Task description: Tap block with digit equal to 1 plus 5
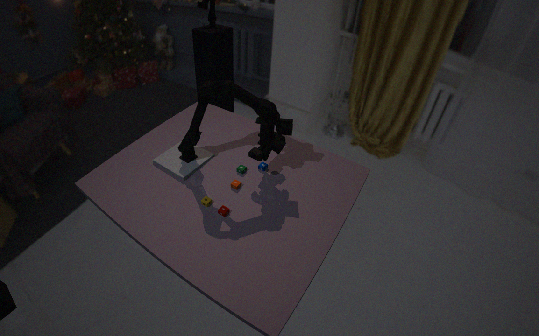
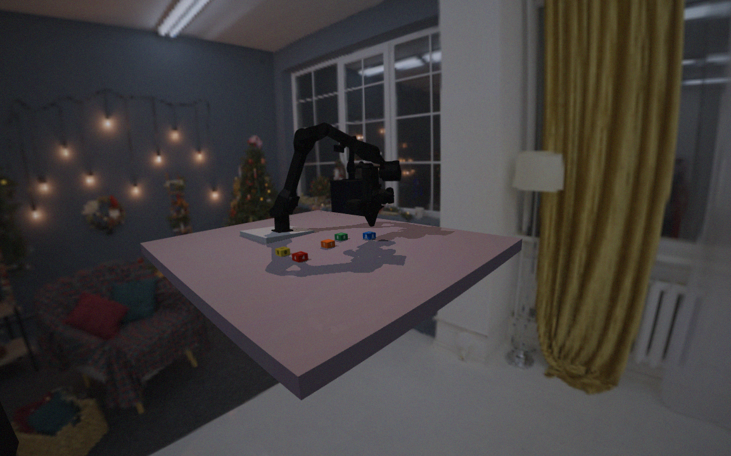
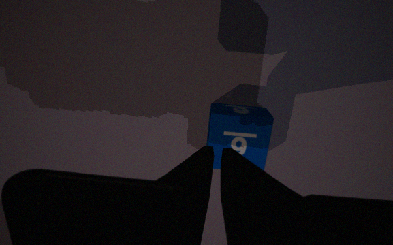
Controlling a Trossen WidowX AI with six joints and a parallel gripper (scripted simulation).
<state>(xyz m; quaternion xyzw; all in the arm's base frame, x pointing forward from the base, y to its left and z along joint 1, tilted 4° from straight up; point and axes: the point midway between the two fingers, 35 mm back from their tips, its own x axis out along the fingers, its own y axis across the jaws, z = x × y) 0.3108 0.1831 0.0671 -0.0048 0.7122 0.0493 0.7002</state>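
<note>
Right now my gripper tip is 30 mm above the blue block and 10 mm to the left of it. The rest, counted from my gripper tip: red block 310 mm to the right, 30 mm below, 30 mm ahead; orange block 170 mm to the right, 30 mm below, 20 mm behind; green block 90 mm to the right, 60 mm behind, 30 mm below.
</note>
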